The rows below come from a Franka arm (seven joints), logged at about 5 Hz.
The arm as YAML. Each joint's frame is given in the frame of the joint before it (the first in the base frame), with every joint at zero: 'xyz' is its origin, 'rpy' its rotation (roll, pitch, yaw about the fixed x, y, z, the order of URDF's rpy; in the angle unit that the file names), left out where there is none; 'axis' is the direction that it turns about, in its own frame. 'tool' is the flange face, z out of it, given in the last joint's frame.
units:
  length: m
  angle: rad
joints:
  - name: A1
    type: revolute
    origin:
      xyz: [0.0, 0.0, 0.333]
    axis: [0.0, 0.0, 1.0]
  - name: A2
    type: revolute
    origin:
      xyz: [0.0, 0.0, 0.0]
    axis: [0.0, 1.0, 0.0]
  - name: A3
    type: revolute
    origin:
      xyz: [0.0, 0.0, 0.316]
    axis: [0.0, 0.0, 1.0]
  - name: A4
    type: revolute
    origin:
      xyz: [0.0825, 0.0, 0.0]
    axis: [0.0, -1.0, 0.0]
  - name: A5
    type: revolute
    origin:
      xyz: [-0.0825, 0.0, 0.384]
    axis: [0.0, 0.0, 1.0]
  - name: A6
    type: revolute
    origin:
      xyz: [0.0, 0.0, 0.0]
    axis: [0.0, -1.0, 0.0]
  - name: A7
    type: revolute
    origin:
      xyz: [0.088, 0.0, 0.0]
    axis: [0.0, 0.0, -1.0]
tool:
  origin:
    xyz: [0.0, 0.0, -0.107]
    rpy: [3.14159, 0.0, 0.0]
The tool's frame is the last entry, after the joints.
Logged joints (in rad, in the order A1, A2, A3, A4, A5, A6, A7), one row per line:
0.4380 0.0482 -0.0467 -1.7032 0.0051 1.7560 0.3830
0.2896 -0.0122 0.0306 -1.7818 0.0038 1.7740 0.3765
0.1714 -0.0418 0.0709 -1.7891 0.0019 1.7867 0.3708
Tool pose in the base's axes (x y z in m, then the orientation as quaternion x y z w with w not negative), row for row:
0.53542 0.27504 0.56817 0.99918 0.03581 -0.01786 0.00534
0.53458 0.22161 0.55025 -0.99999 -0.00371 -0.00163 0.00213
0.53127 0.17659 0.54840 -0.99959 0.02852 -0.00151 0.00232
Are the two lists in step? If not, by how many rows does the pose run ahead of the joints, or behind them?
The pose runs 1 row behind the joints: the pose in row i belongs to the joints in row i - 1.
